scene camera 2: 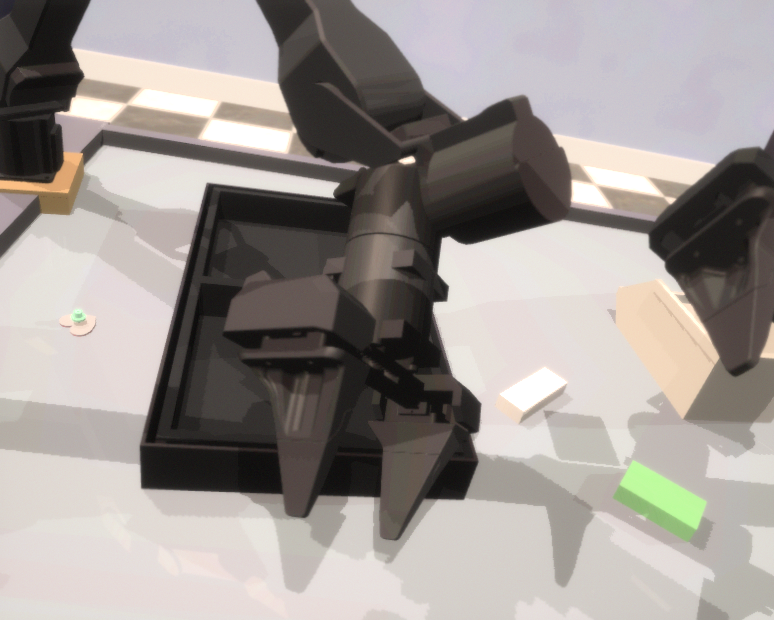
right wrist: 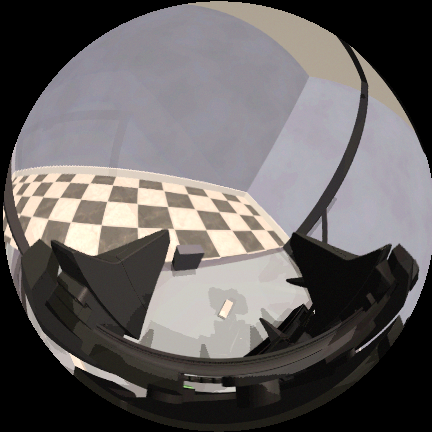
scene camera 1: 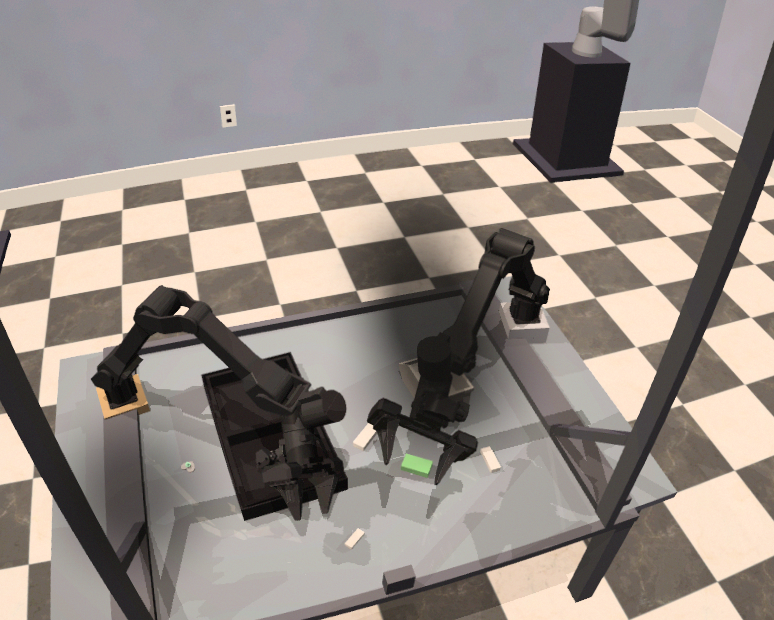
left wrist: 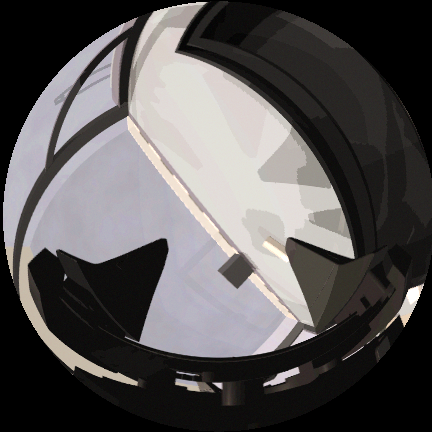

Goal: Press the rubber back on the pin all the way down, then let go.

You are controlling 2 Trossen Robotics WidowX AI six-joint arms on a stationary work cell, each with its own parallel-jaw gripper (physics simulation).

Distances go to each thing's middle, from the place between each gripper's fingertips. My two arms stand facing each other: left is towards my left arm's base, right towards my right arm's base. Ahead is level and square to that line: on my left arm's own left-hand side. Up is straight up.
Now: the tan open box (scene camera 2: 661, 326) 330 mm ahead of my right hand, 170 mm to the right of it and 160 mm below it. Round my right hand: black two-compartment tray (scene camera 2: 210, 427) (300 mm ahead, 200 mm to the left, 180 mm below).
I see my left gripper 26 cm short of the black two-compartment tray, 4 cm to the right of it and 4 cm above it. Round my left hand: tan open box (28 cm ahead, 33 cm to the right, 3 cm below).
